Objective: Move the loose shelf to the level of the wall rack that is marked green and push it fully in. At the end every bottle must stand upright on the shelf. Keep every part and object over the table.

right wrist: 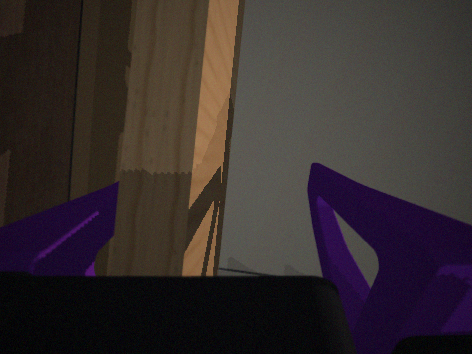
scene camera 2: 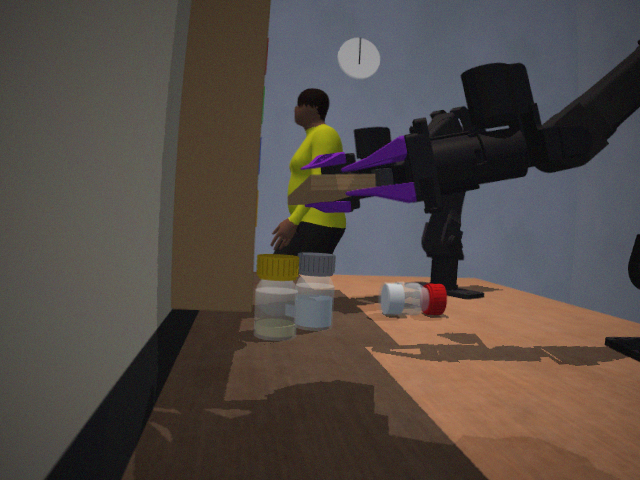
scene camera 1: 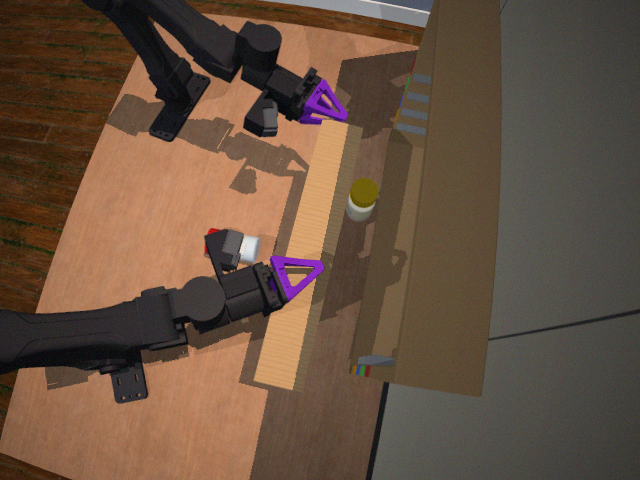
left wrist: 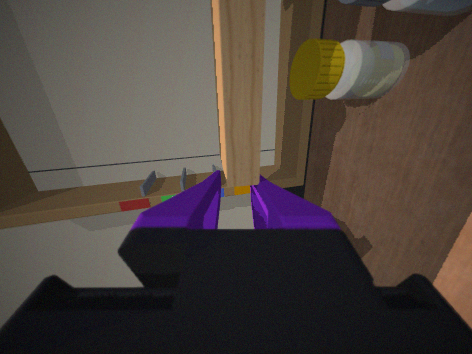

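Observation:
The loose wooden shelf point(scene camera 1: 309, 248) hangs level in the air in front of the wall rack point(scene camera 1: 447, 190), outside it, with no bottle on it. My right gripper point(scene camera 1: 299, 276) is shut on the shelf's long edge near its middle. My left gripper point(scene camera 1: 328, 107) is shut and empty, its tips at the shelf's far end point(left wrist: 239, 175). The green mark point(left wrist: 168, 197) lies left of that end in the left wrist view. The yellow-capped bottle point(scene camera 1: 363, 197) and the grey-capped bottle point(scene camera 2: 314, 290) stand upright on the table. The red-capped bottle point(scene camera 2: 413, 299) lies on its side.
Grey support brackets point(scene camera 1: 415, 105) line the rack's side panel. The red-capped bottle lies close beside my right wrist point(scene camera 1: 232, 245). A figure in a yellow shirt point(scene camera 2: 315, 181) stands in the background beyond the table.

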